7 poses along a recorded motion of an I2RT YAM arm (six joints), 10 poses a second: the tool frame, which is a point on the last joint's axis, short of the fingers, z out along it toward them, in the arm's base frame.
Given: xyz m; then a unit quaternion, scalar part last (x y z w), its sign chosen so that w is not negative.
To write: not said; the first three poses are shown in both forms.
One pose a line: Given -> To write
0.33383 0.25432 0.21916 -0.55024 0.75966 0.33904 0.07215 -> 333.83 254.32 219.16 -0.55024 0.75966 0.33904 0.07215
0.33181 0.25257 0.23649 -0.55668 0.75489 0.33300 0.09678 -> 331.81 252.57 236.49 -0.55668 0.75489 0.33300 0.09678
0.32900 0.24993 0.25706 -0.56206 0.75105 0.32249 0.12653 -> 329.00 249.93 257.06 -0.56206 0.75105 0.32249 0.12653
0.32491 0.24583 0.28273 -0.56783 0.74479 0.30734 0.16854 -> 324.91 245.83 282.73 -0.56783 0.74479 0.30734 0.16854
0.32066 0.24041 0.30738 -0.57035 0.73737 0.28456 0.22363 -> 320.66 240.41 307.38 -0.57035 0.73737 0.28456 0.22363
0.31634 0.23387 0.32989 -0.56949 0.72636 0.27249 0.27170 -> 316.34 233.87 329.89 -0.56949 0.72636 0.27249 0.27170
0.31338 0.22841 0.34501 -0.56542 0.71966 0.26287 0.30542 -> 313.38 228.41 345.01 -0.56542 0.71966 0.26287 0.30542
